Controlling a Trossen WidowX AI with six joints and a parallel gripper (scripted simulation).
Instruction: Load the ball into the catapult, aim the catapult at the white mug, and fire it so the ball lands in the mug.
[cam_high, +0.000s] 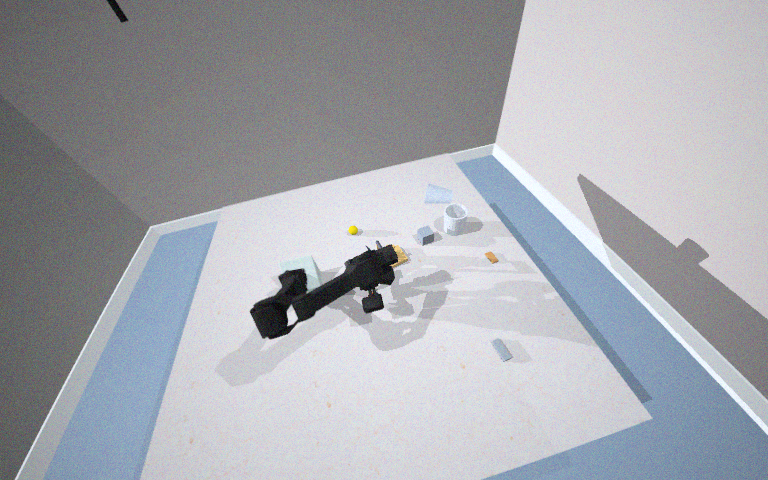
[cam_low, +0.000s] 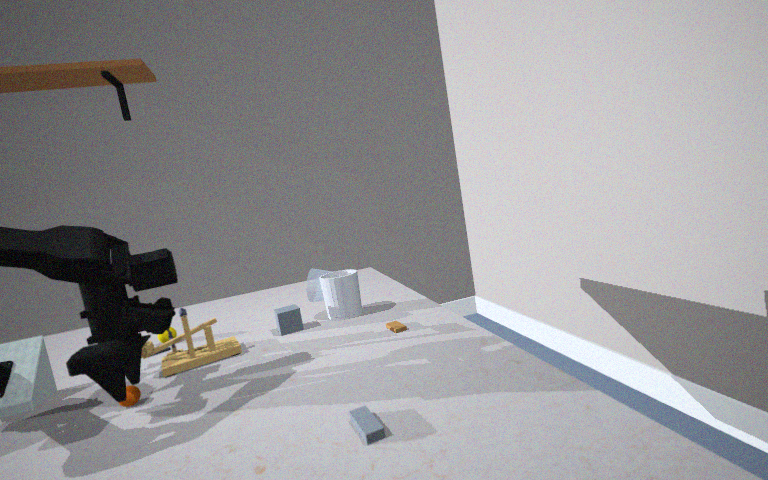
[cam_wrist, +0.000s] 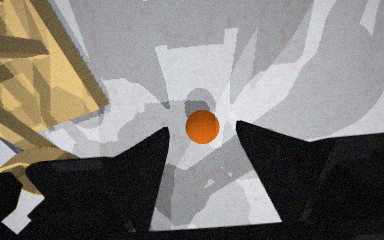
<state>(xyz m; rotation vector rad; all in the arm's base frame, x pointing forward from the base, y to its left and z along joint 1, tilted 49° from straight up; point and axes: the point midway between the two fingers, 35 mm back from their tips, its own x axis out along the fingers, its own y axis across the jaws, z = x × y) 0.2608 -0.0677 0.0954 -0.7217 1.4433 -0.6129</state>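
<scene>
My gripper tip is 1 cm above the orange ball. The rest, counted from my gripper tip: wooden catapult 4 cm ahead, 15 cm to the left, 3 cm above; then yellow ball 4 cm behind, 34 cm to the left; then grey cube 25 cm ahead, 22 cm to the left.
</scene>
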